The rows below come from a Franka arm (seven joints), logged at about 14 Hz.
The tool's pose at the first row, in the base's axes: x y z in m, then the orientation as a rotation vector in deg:
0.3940 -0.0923 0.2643 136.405 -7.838 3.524
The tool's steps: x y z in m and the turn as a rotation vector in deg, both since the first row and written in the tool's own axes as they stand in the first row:
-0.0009 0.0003 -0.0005 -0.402 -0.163 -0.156
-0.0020 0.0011 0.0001 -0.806 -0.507 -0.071
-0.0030 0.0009 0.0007 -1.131 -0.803 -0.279
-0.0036 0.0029 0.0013 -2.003 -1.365 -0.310
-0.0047 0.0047 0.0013 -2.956 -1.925 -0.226
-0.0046 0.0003 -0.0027 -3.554 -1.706 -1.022
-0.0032 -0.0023 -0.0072 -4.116 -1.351 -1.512
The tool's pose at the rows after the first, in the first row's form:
0.3931 -0.0921 0.2648 136.022 -7.730 3.224
0.3919 -0.0930 0.2648 135.634 -7.994 2.823
0.3909 -0.0932 0.2642 135.337 -7.888 2.349
0.3901 -0.0950 0.2650 134.497 -8.116 1.603
0.3888 -0.0962 0.2662 133.566 -8.476 0.912
0.3894 -0.0903 0.2661 132.998 -7.436 0.754
0.3911 -0.0854 0.2677 132.442 -6.695 0.902

